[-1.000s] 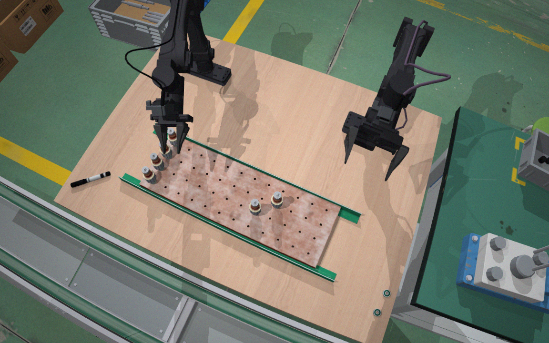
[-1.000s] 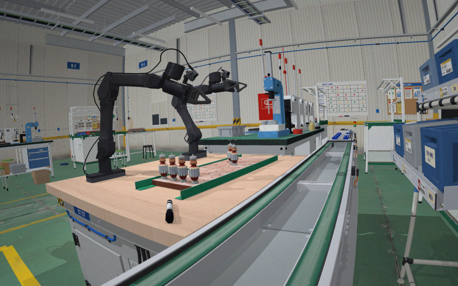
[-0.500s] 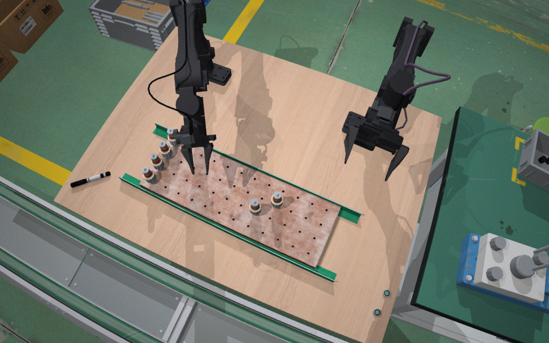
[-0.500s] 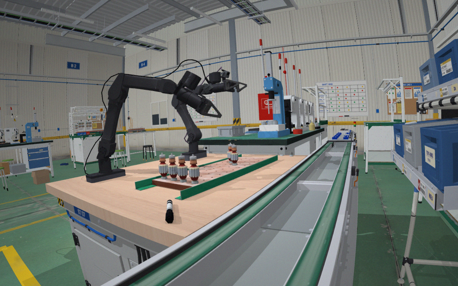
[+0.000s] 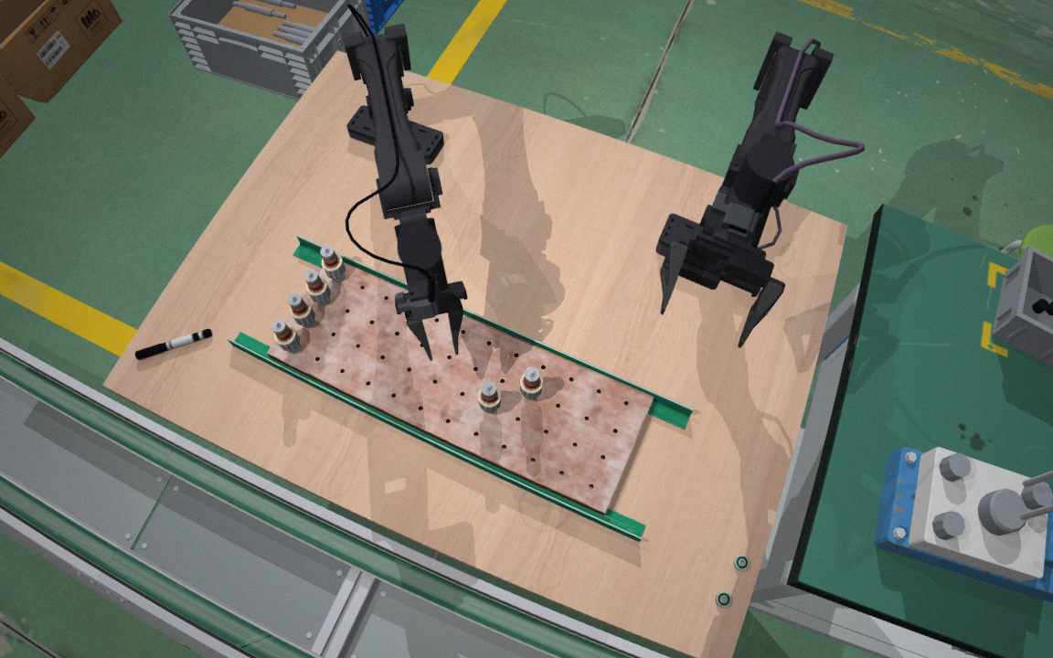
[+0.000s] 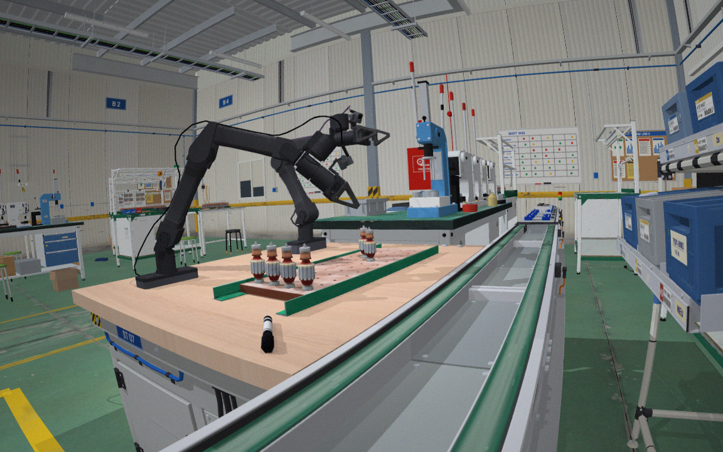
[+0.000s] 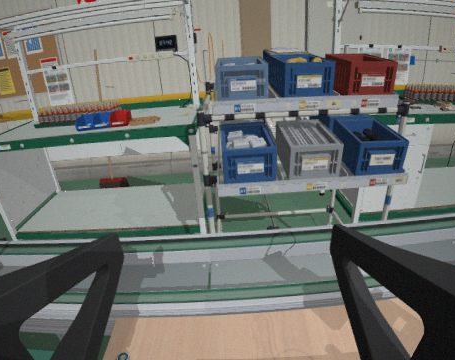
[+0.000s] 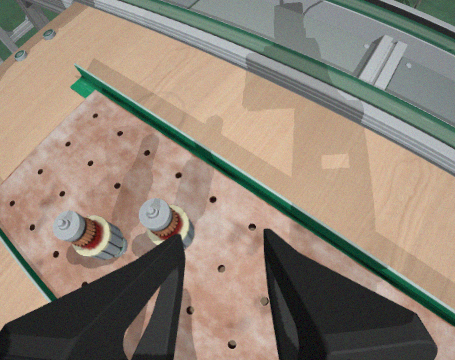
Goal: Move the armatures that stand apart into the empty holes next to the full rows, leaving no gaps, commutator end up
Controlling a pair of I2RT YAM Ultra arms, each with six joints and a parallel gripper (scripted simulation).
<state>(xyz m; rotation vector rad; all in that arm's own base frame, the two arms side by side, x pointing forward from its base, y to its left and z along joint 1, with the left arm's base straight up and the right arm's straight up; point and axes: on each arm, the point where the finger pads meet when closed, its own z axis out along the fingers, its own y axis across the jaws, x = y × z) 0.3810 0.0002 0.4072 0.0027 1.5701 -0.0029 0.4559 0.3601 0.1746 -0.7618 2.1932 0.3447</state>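
Note:
Now: right hand 3 cm past the board, 1 cm to the left of it and 18 cm above it. From my right hand the other things lie so: marker (14 cm ahead, 52 cm to the right, 19 cm below).

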